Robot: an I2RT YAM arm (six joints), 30 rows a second.
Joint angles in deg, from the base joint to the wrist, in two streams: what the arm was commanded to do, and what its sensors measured. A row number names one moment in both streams.
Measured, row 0:
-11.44, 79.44, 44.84, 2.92, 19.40, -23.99
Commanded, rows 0 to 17:
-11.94, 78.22, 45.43, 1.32, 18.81, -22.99
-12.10, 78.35, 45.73, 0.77, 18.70, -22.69
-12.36, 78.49, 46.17, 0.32, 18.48, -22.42
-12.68, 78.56, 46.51, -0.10, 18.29, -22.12
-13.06, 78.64, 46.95, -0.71, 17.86, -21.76
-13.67, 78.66, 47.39, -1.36, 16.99, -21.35
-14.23, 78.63, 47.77, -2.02, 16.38, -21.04
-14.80, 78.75, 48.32, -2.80, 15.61, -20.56
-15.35, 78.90, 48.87, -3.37, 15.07, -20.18
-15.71, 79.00, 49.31, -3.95, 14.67, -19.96
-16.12, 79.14, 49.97, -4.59, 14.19, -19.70
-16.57, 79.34, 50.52, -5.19, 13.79, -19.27
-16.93, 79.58, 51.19, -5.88, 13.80, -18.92
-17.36, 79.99, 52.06, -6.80, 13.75, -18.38
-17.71, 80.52, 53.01, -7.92, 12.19, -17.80
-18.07, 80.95, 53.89, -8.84, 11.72, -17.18
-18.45, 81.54, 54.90, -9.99, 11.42, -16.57
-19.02, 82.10, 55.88, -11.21, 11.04, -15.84
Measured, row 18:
-18.04, 80.66, 53.25, -6.39, 13.26, -19.05
